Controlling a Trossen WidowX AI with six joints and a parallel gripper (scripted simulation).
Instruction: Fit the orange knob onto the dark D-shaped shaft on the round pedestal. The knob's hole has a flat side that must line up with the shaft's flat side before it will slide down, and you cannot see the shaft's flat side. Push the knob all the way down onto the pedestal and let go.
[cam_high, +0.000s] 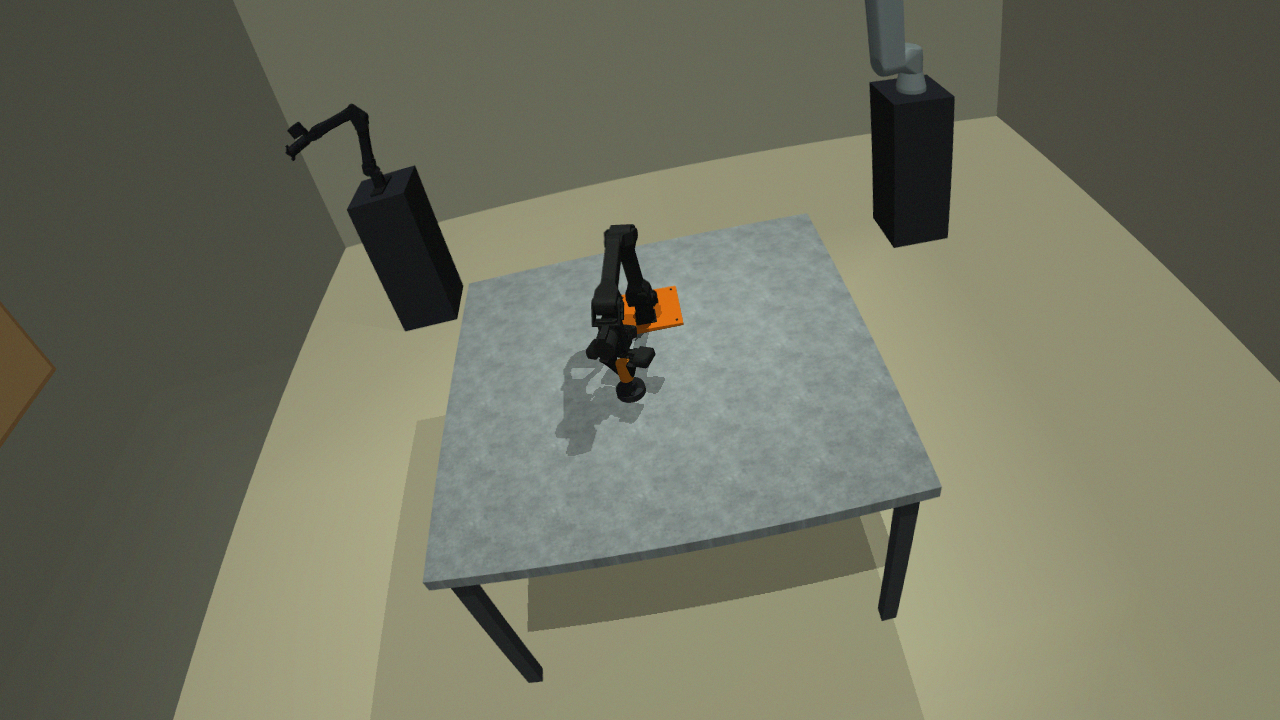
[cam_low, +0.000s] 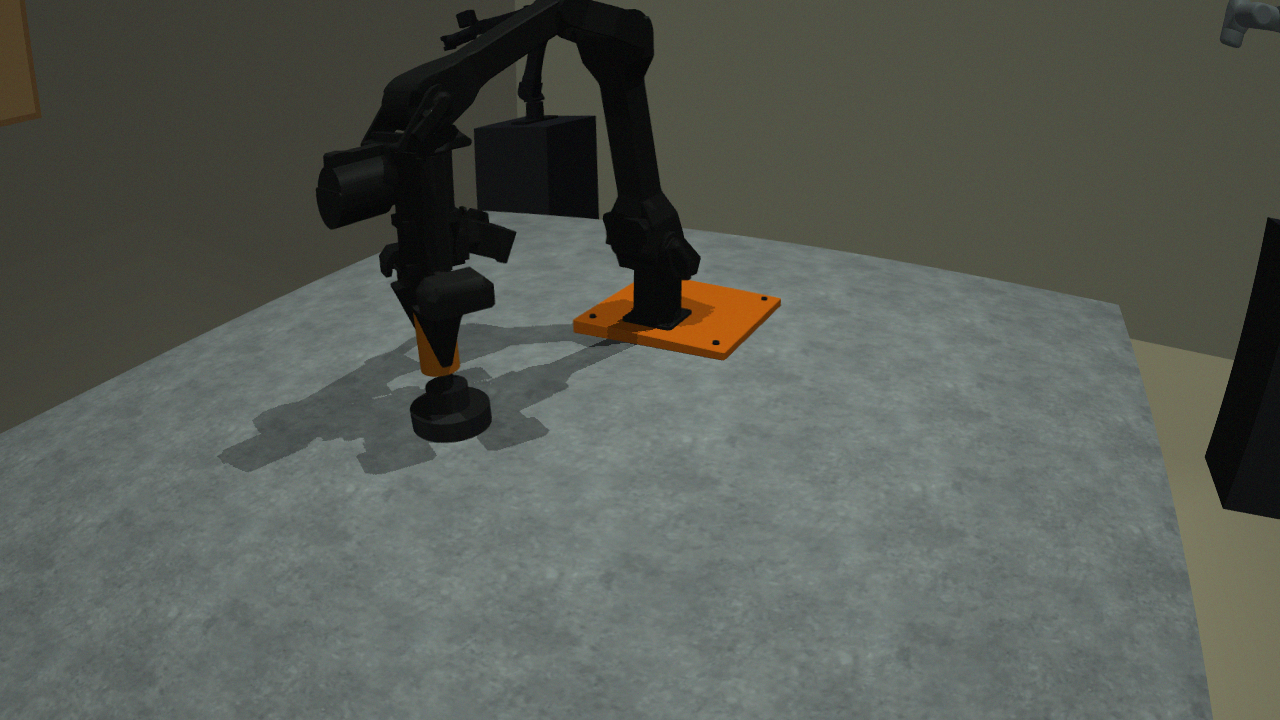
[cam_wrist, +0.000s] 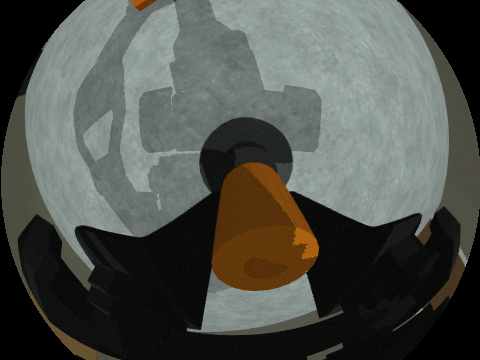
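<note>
The orange knob lies 20 mm above my gripper tip. From my gripper tip the other things lie so: round pedestal 40 mm below.
</note>
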